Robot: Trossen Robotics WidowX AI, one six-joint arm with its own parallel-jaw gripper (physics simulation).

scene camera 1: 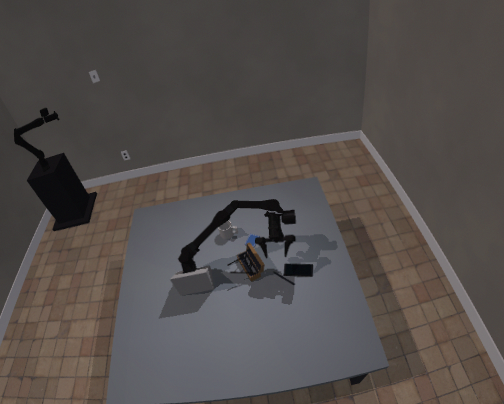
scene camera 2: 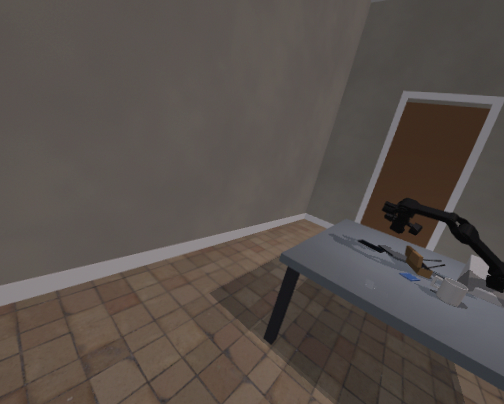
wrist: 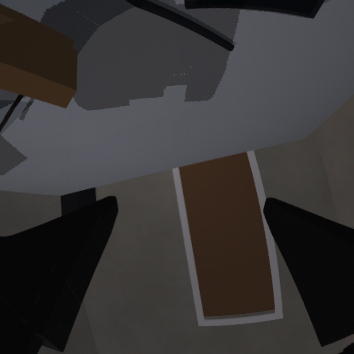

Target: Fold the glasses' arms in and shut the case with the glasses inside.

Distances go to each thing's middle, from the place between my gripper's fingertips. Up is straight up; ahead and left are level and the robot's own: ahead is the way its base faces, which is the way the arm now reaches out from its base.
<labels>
Right now my hand is 12 cm past the brown glasses case (wrist: 45, 63), 10 cm to the right of it and 13 cm above it.
</labels>
